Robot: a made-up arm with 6 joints.
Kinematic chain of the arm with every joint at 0, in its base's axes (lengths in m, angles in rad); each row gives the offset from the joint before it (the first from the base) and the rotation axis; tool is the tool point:
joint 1: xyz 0 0 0.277 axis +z
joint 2: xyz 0 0 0 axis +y
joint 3: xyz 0 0 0.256 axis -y
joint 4: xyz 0 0 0 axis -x
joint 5: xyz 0.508 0 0 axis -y
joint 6: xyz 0 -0.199 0 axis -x
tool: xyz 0 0 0
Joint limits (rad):
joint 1: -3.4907..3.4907
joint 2: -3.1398..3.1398
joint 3: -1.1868..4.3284
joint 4: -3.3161..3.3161
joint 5: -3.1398..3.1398
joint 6: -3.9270..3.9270
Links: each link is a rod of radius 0.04 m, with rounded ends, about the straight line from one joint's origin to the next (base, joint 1, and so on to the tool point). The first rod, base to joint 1, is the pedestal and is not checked.
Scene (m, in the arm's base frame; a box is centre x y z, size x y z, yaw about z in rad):
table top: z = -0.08
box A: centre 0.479 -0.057 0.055 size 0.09 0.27 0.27 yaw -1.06
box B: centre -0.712 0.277 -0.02 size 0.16 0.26 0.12 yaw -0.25
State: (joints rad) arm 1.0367 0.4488 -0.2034 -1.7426 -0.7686 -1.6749
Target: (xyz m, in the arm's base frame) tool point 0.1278 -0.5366 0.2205
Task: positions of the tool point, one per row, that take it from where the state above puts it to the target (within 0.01 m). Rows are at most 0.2 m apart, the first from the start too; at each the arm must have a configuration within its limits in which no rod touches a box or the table.
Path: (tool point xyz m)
1: 0.3013 0.3136 0.1086
2: 0.4071 0.2198 0.1809
3: 0.4705 0.0894 0.2589
4: 0.4790 -0.0570 0.3403
5: 0.4557 -0.2082 0.3110
6: 0.3848 -0.3479 0.2812
7: 0.2722 -0.4614 0.2511
8: 0.1278 -0.5366 0.2205

